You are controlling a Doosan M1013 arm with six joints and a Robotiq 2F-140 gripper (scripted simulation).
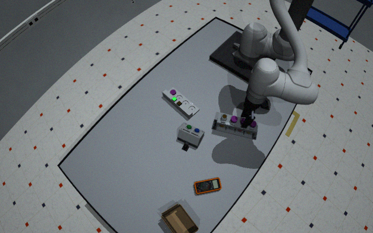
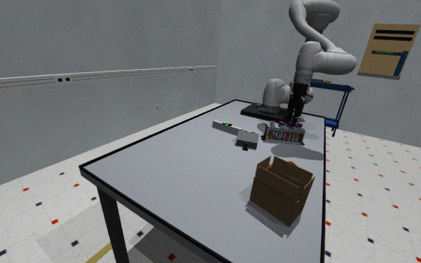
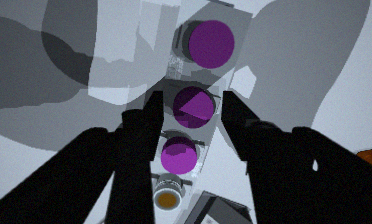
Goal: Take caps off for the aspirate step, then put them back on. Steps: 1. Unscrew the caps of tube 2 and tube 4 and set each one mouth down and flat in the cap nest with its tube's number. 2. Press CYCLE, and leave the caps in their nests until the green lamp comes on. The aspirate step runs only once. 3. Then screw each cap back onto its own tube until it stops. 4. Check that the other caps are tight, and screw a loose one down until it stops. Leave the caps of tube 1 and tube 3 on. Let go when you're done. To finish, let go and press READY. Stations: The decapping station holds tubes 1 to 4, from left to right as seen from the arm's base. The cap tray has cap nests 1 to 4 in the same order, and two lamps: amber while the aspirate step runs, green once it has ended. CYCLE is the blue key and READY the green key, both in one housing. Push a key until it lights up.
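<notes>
Right now my hand is 5 cm to the left of the purple cap, 3 cm above it and 2 cm short of it. Round my hand: green key 21 cm to the right, 18 cm ahead, 8 cm below; then blue key 17 cm to the right, 17 cm ahead, 8 cm below; then key housing 19 cm to the right, 19 cm ahead, 9 cm below.
</notes>
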